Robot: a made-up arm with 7 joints.
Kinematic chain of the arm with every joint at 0, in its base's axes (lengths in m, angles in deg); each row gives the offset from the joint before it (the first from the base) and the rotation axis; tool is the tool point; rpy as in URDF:
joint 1: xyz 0 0 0.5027 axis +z
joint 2: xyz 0 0 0 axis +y
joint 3: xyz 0 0 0.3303 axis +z
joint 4: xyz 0.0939 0 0 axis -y
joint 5: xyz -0.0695 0 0.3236 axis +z
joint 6: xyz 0 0 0 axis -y
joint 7: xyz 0.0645 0 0 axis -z
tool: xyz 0 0 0 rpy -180 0 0
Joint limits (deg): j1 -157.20..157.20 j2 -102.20..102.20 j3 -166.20..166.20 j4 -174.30..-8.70 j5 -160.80..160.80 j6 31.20..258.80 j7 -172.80..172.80
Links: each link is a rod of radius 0.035 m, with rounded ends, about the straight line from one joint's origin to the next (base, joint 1, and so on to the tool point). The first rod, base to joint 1, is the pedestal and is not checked.
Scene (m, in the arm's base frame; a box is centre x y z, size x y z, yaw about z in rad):
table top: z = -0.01
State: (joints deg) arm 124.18 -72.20 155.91 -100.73 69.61 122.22 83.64
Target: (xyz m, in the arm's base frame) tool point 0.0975 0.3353 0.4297
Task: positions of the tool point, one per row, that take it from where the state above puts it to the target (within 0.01 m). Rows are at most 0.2 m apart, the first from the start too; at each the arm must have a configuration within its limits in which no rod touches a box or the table.
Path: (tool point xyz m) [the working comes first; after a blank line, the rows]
Joints at the target: -21.50 -96.56 105.69 -149.82 72.01 116.93 83.64
Straight joint move there: clear.

1: -0.1112 -0.4669 0.1942
2: -0.2617 -0.3750 0.1961
3: -0.3663 -0.2417 0.2066
4: -0.4155 -0.0871 0.2250
5: -0.4076 0.0674 0.2500
6: -0.3490 0.2020 0.2805
7: -0.2522 0.3017 0.3152
8: -0.1339 0.3574 0.3527
9: -0.0119 0.3670 0.3913
10: 0.0975 0.3353 0.4297

